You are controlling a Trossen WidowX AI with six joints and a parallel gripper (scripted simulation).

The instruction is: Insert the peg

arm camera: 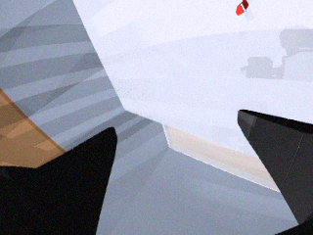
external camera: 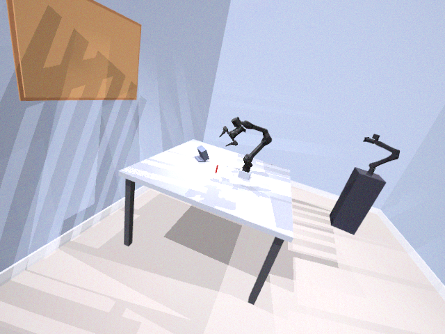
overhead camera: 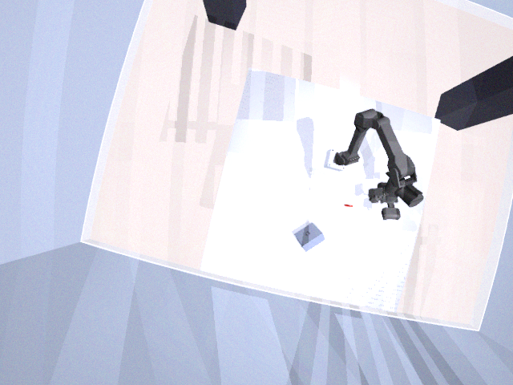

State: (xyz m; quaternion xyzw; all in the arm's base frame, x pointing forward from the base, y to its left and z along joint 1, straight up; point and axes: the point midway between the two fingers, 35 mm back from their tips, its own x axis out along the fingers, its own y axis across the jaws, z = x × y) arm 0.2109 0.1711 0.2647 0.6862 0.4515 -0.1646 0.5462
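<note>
My gripper tip is 25 cm above the red peg and 3 cm to the left of it. The rest, counted from my gripper tip: grey sloped panel: 25 cm ahead, 23 cm below, 20 cm to the right.
</note>
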